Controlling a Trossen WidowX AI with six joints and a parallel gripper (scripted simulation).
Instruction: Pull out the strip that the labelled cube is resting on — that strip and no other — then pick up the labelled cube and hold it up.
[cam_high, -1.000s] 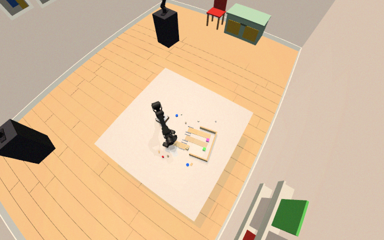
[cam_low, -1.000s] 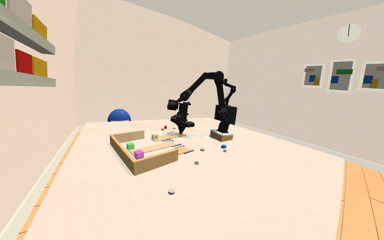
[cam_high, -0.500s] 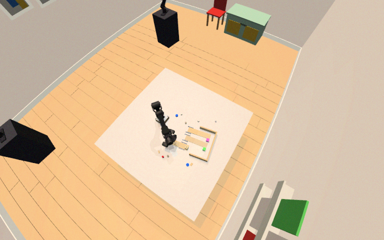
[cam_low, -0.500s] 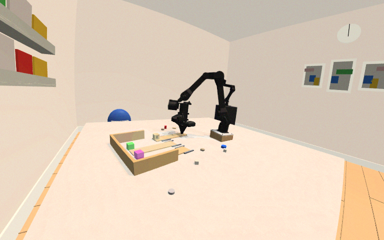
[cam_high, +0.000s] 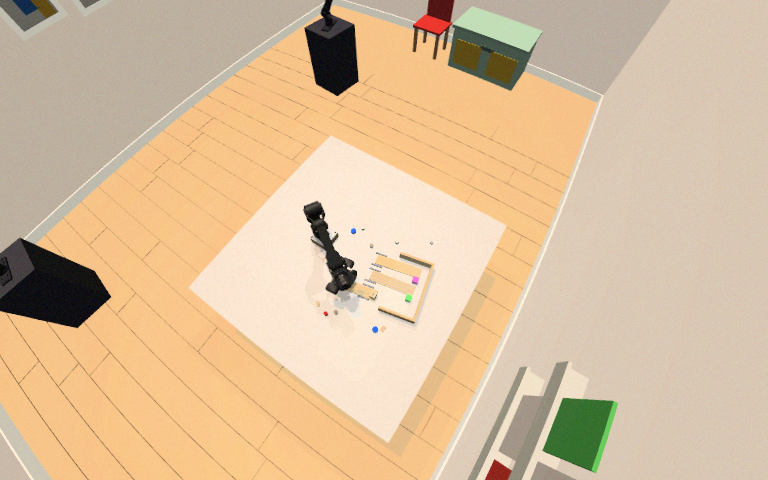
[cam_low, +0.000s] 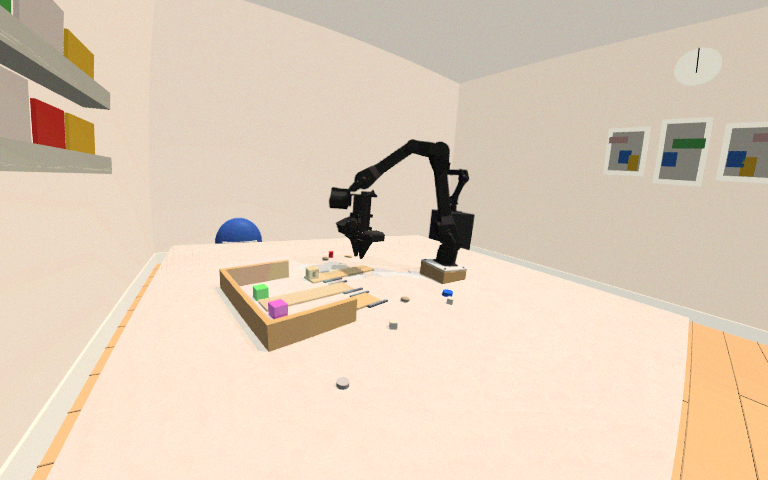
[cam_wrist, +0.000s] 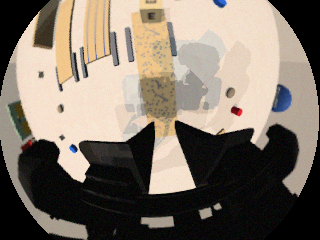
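Now: the speckled strip 60 mm ahead of my gripper tip, 40 mm below it and 20 mm to the left of it. From my gripper tip the other things lie so: labelled cube (160 mm ahead, 50 mm to the left, 20 mm below); grey disc (490 mm to the left, 210 mm ahead, 40 mm below); red piece (170 mm to the right, 40 mm ahead, 30 mm below).
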